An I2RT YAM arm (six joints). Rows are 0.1 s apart.
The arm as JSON. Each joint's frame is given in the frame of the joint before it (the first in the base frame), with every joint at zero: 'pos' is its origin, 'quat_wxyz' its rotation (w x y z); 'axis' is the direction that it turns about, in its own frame. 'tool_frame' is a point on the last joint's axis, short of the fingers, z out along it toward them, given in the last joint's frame.
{
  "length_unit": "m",
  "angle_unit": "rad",
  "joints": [
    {
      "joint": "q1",
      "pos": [
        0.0,
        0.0,
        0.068
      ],
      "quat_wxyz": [
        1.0,
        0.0,
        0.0,
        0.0
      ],
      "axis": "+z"
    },
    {
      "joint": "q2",
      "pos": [
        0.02,
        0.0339,
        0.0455
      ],
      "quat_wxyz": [
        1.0,
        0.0,
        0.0,
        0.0
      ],
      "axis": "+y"
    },
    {
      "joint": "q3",
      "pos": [
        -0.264,
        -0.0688,
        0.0
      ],
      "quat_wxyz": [
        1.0,
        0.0,
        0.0,
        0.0
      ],
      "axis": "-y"
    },
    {
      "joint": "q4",
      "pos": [
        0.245,
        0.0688,
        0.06
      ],
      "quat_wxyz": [
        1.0,
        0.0,
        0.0,
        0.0
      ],
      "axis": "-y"
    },
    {
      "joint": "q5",
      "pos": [
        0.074,
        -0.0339,
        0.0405
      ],
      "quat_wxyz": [
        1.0,
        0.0,
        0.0,
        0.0
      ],
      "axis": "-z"
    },
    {
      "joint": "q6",
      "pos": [
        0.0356,
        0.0,
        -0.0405
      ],
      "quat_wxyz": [
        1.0,
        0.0,
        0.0,
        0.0
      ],
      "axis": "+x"
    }
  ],
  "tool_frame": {
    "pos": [
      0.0,
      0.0,
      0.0
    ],
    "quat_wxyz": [
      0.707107,
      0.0,
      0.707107,
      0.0
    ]
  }
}
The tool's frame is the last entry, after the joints.
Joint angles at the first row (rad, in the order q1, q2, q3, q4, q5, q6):
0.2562, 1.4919, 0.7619, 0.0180, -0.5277, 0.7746
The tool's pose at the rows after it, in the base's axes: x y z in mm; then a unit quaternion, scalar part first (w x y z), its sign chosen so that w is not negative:
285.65 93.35 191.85 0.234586 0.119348 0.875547 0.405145
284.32 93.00 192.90 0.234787 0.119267 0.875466 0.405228
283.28 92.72 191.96 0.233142 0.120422 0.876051 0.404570
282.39 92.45 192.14 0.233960 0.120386 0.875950 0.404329
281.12 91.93 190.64 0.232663 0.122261 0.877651 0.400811
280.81 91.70 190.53 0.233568 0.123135 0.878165 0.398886
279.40 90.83 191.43 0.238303 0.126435 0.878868 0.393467
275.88 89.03 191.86 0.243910 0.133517 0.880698 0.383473
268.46 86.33 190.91 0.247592 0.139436 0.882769 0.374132
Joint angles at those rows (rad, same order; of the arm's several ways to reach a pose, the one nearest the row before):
0.2562, 1.4823, 0.7620, 0.0126, -0.5277, 0.7747
0.2562, 1.4746, 0.7596, 0.0078, -0.5277, 0.7747
0.2562, 1.4726, 0.7550, 0.0066, -0.5273, 0.7757
0.2562, 1.4683, 0.7516, 0.0068, -0.5262, 0.7754
0.2562, 1.4663, 0.7462, 0.0026, -0.5204, 0.7739
0.2562, 1.4649, 0.7451, 0.0012, -0.5158, 0.7731
0.2562, 1.4552, 0.7410, -0.0030, -0.5000, 0.7731
0.2562, 1.4369, 0.7296, -0.0126, -0.4730, 0.7747
0.2562, 1.4054, 0.7024, -0.0225, -0.4500, 0.7747

